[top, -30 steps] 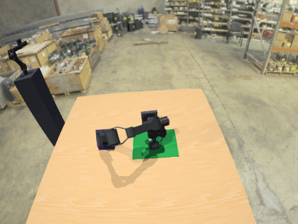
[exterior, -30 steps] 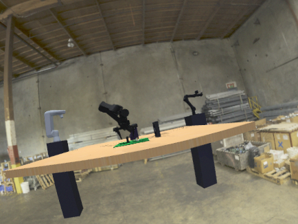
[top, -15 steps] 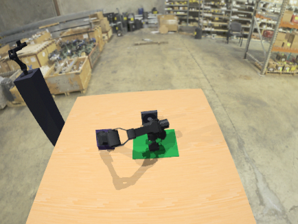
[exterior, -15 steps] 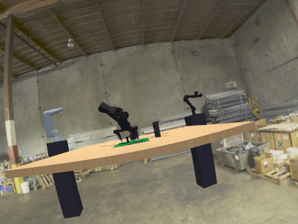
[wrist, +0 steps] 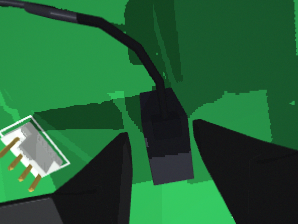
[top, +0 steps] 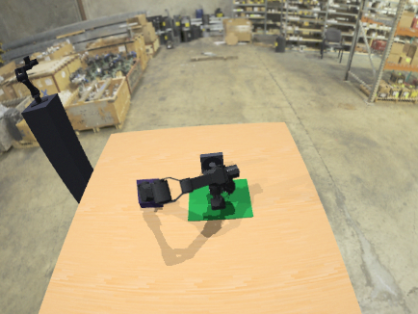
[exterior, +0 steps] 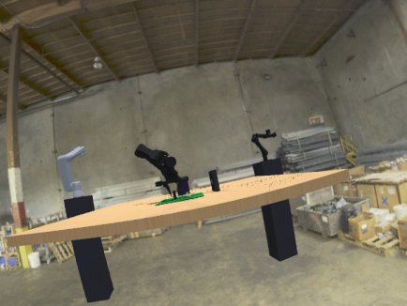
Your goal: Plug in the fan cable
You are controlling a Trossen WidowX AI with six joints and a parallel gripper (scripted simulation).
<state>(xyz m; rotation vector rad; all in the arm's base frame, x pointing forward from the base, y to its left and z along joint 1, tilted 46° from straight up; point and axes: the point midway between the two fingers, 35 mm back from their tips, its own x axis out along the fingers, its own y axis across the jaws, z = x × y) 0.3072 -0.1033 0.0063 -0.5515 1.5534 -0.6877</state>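
My gripper tip is now 30 mm to the right of the green board, 30 mm above it and 20 mm short of it. Round my gripper tip: black fan plug: 10 mm ahead, 10 mm above; then four-pin header: 70 mm to the left, 20 mm below; then black fan: 220 mm to the left, 40 mm above, 20 mm ahead.
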